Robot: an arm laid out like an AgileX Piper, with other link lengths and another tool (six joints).
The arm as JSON. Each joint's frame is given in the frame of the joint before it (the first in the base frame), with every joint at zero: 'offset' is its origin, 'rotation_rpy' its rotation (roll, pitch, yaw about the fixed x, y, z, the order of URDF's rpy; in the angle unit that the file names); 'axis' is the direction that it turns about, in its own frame. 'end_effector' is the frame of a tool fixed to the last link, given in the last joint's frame.
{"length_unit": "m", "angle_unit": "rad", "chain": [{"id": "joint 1", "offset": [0.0, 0.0, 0.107], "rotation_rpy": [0.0, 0.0, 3.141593], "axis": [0.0, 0.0, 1.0]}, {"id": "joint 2", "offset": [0.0, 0.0, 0.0], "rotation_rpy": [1.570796, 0.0, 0.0], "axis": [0.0, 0.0, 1.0]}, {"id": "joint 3", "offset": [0.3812, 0.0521, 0.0], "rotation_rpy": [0.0, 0.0, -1.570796], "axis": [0.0, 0.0, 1.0]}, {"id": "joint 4", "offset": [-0.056, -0.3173, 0.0], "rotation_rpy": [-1.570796, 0.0, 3.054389], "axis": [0.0, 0.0, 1.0]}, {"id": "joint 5", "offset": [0.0, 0.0, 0.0], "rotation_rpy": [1.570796, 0.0, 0.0], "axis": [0.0, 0.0, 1.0]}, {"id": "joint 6", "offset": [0.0, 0.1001, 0.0], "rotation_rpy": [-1.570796, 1.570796, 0.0], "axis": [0.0, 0.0, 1.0]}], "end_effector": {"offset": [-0.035, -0.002, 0.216], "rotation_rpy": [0.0, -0.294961, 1.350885]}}
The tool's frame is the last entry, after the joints.
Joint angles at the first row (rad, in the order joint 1, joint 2, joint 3, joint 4, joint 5, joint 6):
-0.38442, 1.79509, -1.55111, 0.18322, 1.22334, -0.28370
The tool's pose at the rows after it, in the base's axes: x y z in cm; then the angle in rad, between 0 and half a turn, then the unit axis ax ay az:
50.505 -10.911 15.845 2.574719 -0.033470 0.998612 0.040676
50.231 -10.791 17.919 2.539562 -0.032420 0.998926 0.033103
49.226 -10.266 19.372 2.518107 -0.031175 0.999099 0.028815
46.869 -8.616 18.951 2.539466 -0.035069 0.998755 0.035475
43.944 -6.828 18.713 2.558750 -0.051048 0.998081 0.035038
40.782 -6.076 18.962 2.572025 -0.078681 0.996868 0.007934
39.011 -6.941 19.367 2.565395 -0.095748 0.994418 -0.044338
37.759 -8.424 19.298 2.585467 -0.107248 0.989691 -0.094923
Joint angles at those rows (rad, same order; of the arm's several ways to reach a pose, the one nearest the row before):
-0.38443, 1.76657, -1.55114, 0.18322, 1.22521, -0.28370
-0.38443, 1.72555, -1.55110, 0.18322, 1.22753, -0.27551
-0.38230, 1.67632, -1.52558, 0.18322, 1.22753, -0.26757
-0.36845, 1.62260, -1.45053, 0.18321, 1.22896, -0.26493
-0.34429, 1.55106, -1.36590, 0.16813, 1.22960, -0.26915
-0.30453, 1.46341, -1.29042, 0.10067, 1.22745, -0.25948
-0.25543, 1.39119, -1.23452, -0.01103, 1.19737, -0.20437
-0.20879, 1.35688, -1.20078, -0.13216, 1.18808, -0.13888

